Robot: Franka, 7 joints.
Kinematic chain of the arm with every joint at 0, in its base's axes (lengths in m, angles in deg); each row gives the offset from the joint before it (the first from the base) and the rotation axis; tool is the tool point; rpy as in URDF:
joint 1: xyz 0 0 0.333 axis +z
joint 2: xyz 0 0 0 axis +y
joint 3: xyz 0 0 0.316 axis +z
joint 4: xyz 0.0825 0 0 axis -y
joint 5: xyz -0.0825 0 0.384 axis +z
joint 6: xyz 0 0 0 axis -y
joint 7: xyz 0.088 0 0 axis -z
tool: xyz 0 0 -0.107 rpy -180 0 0
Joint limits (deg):
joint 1: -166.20..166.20
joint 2: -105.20..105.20
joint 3: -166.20..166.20
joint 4: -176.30..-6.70
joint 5: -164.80..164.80
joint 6: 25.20..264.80
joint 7: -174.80..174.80
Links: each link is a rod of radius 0.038 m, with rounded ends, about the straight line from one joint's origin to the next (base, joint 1, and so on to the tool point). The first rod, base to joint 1, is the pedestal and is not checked.
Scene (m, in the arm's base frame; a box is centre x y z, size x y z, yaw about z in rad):
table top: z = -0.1
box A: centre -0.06 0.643 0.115 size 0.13 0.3 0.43 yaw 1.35
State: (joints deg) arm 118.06 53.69 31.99 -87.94 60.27 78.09 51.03
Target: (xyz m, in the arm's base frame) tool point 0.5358 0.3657 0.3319
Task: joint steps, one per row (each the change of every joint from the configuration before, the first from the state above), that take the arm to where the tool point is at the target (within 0.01 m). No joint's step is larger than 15 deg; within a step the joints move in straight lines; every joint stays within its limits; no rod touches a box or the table.
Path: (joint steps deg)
1: -8.22 -11.72 1.27 4.83 -7.92 -5.20 -2.58
2: -8.23 -11.71 1.28 4.84 -7.93 -5.19 -2.59
3: -8.22 -11.72 1.27 4.83 -7.92 -5.20 -2.58
4: -8.23 -11.71 1.27 4.84 -7.93 -5.20 -2.58
5: -7.06 5.34 -13.02 -3.87 4.76 5.34 2.06
6: -7.06 5.34 -13.02 -3.87 4.75 5.33 2.07
7: -7.06 5.35 -13.02 -3.86 4.75 5.34 2.07
8: -7.06 5.34 -13.02 -3.87 4.76 5.33 2.06
9: -7.06 5.34 -13.02 -3.87 4.75 5.34 2.07

